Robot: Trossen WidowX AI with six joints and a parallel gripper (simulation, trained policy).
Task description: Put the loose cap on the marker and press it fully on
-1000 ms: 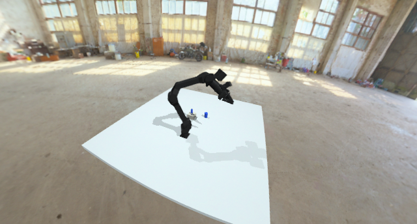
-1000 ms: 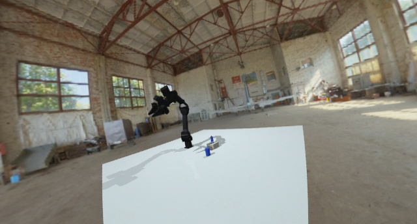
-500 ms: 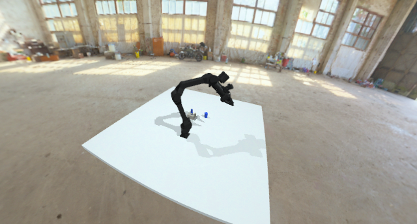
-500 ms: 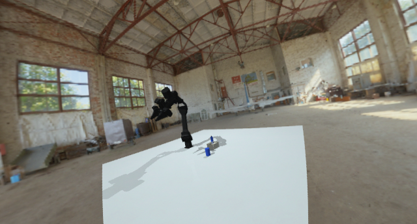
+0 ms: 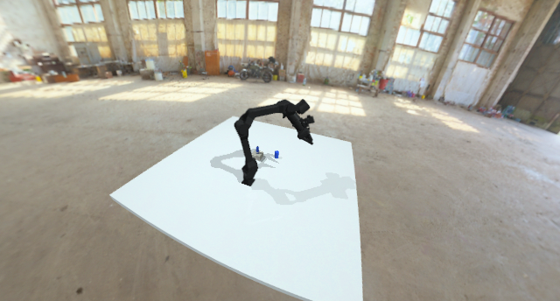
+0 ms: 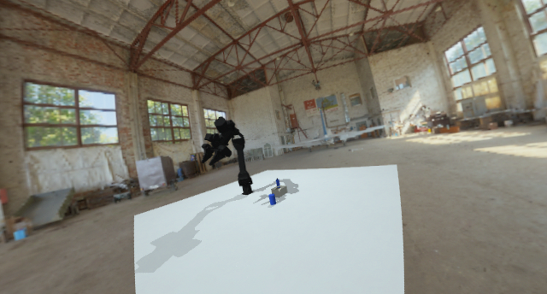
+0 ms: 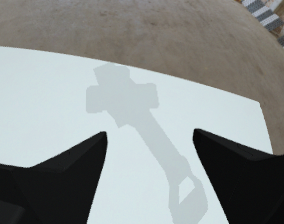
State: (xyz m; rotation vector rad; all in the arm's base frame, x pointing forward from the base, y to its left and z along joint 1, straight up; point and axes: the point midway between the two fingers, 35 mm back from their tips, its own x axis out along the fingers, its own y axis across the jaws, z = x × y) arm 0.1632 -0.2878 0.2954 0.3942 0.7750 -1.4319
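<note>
My gripper tip is 15 cm short of the blue cap, 24 cm to the right of it and 25 cm above it. Round my gripper tip: holder block 9 cm ahead, 37 cm to the left, 25 cm below; then blue marker 9 cm ahead, 37 cm to the left, 20 cm below.
</note>
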